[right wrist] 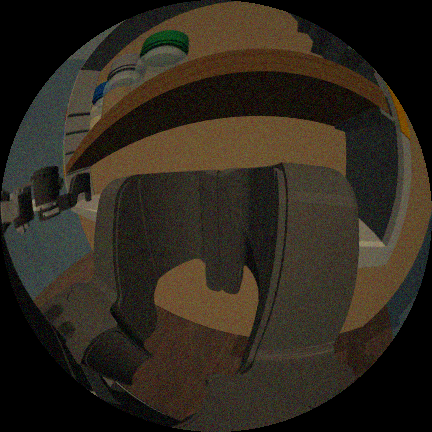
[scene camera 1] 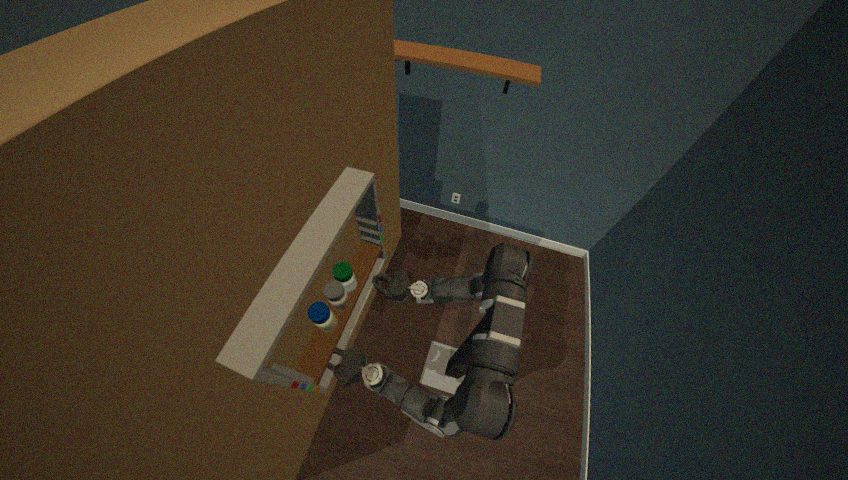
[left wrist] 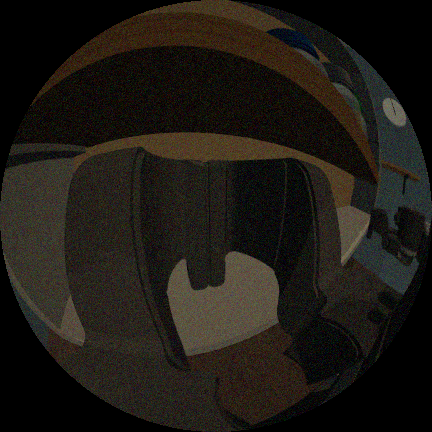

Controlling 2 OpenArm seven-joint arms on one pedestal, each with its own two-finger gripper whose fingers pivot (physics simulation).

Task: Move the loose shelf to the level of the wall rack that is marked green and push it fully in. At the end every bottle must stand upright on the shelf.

I see my left gripper, my right gripper and a wooden shelf.
My left gripper is seen too in the right wrist view and in the left wrist view. My right gripper also shows in the right wrist view and in the left wrist view.
